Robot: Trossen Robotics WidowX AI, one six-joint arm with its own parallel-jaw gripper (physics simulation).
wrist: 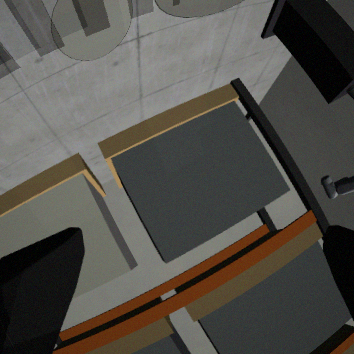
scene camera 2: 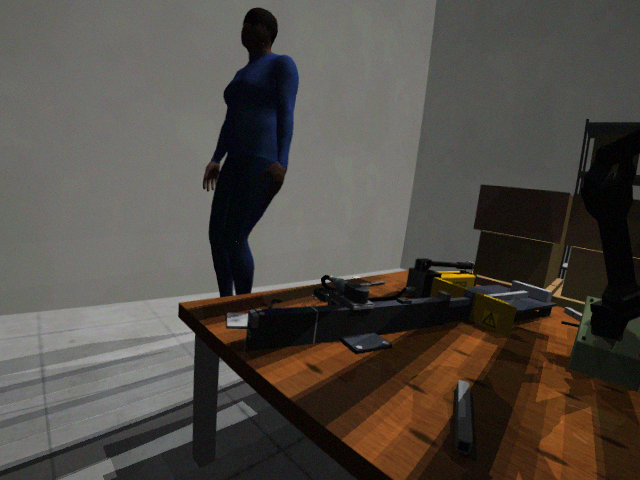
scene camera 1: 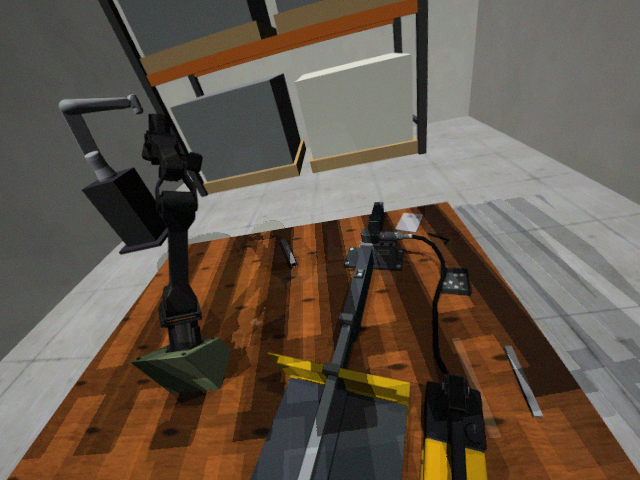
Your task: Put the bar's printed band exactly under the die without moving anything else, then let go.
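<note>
I see a press [scene camera 1: 366,426], and scene camera 2 gives me the press [scene camera 2: 358,326] as well. There is also a yellow and black device [scene camera 1: 454,433]; in scene camera 2 I find the yellow and black device [scene camera 2: 421,277] too. My gripper [wrist: 209,241] is open and holds nothing.
</note>
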